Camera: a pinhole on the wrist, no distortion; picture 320 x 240 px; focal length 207.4 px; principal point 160.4 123.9 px. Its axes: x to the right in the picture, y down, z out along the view. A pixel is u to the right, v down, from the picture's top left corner.
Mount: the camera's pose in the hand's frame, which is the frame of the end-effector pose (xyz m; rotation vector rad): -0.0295 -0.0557 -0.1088 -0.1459 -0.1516 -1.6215
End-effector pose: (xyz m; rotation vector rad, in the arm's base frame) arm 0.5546 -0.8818 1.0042 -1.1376 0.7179 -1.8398
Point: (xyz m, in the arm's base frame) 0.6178 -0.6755 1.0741
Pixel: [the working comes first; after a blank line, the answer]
In the camera's frame: 0.1193 -0.1297 0.1691

outside the picture
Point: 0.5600 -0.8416 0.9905
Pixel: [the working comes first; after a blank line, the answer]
In the camera's frame: -0.0275 -0.0144 0.1135

110 97
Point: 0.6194 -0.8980 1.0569
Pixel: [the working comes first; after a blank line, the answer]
In the camera's frame: -0.0108 0.0497 0.1955

149 177
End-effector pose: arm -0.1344 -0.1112 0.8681 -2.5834 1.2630 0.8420
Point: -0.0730 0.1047 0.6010
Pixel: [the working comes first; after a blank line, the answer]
In the camera's frame: 0.2234 0.0693 0.3469

294 165
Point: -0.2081 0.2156 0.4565
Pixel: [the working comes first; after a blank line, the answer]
In the camera's frame: 0.2512 0.0070 0.5632

253 126
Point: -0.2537 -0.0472 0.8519
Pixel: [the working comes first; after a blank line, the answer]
In the camera's frame: -0.0622 -0.0677 0.2115

99 58
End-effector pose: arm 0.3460 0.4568 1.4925 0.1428 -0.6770 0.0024
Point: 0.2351 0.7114 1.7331
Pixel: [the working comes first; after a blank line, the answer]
In the camera's frame: -0.2811 0.0658 0.3883

10 159
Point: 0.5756 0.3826 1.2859
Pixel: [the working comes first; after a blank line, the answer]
In the camera's frame: 0.0160 0.0842 -0.1908

behind the camera
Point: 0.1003 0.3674 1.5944
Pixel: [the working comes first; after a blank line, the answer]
In the camera's frame: 0.0785 -0.0909 0.3447

208 69
